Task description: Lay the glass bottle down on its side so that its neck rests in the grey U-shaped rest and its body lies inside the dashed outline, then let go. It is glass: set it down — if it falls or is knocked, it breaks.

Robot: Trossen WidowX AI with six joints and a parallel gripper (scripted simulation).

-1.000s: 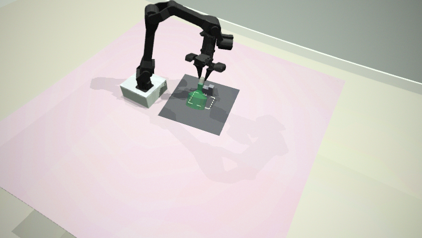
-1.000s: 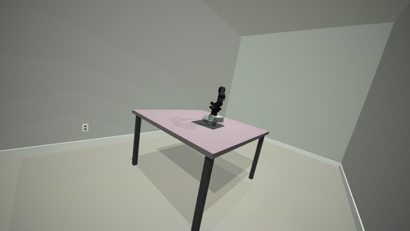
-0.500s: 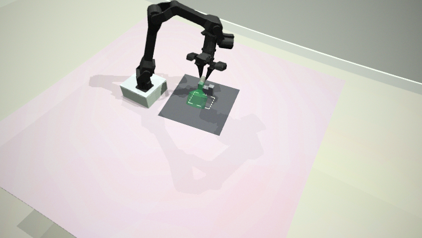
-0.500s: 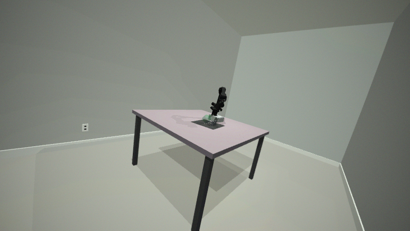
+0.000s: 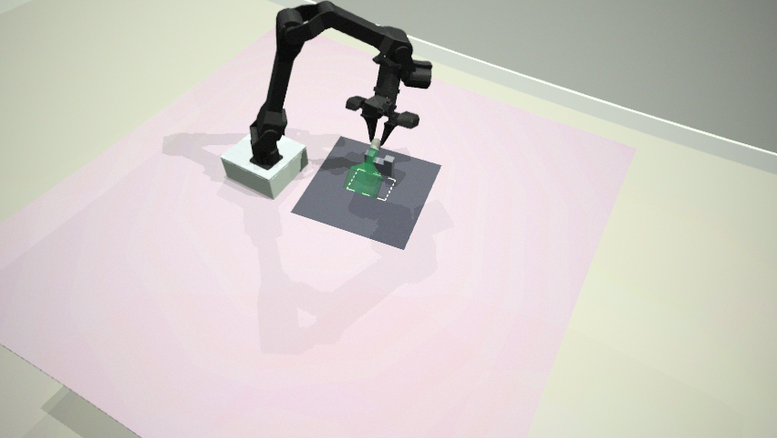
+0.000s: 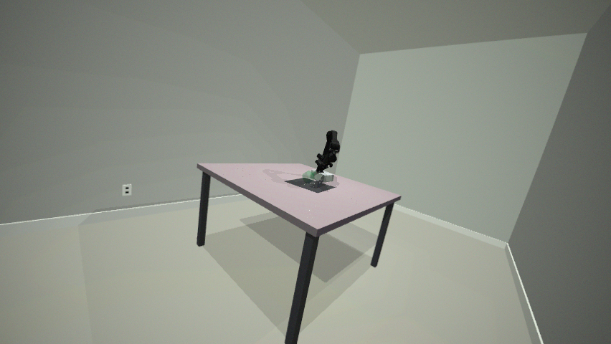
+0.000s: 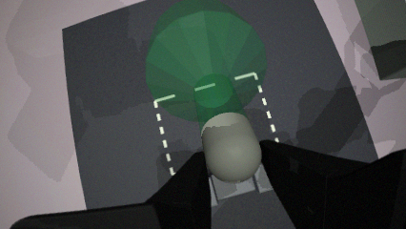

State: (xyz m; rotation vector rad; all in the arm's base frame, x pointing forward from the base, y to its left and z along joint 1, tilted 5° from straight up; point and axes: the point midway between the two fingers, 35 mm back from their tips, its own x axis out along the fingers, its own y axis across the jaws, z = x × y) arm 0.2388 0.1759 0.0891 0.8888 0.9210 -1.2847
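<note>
Now: gripper tip 1 cm short of the green glass bottle, 4 cm to the left of it and 3 cm above it. Also, from my gripper tip: dark mat (1 cm ahead, 5 cm to the right, 12 cm below).
</note>
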